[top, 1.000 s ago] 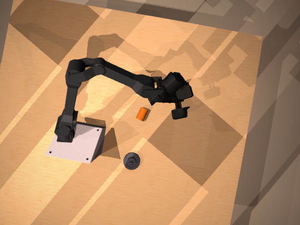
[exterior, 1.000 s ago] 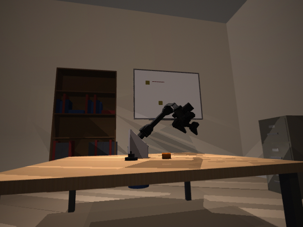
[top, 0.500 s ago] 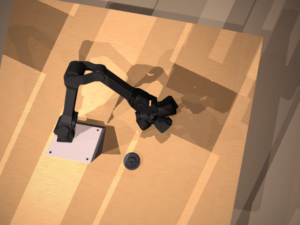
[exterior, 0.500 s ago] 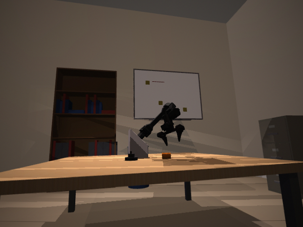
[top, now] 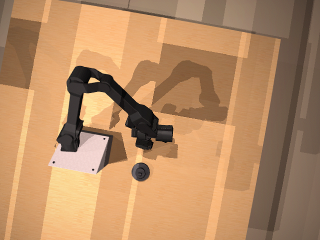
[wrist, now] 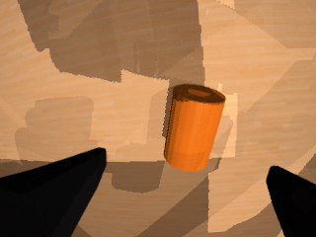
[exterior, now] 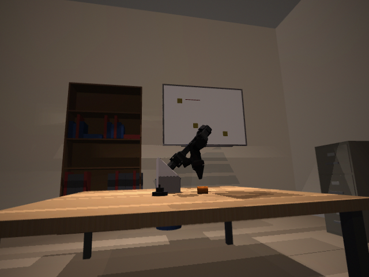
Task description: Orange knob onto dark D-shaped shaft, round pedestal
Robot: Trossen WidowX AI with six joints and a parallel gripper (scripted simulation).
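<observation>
The orange knob is 10 mm to the left of my gripper tip and 60 mm below it. From my gripper tip the other things lie so: dark round pedestal (40 mm behind, 230 mm to the right, 50 mm below).
</observation>
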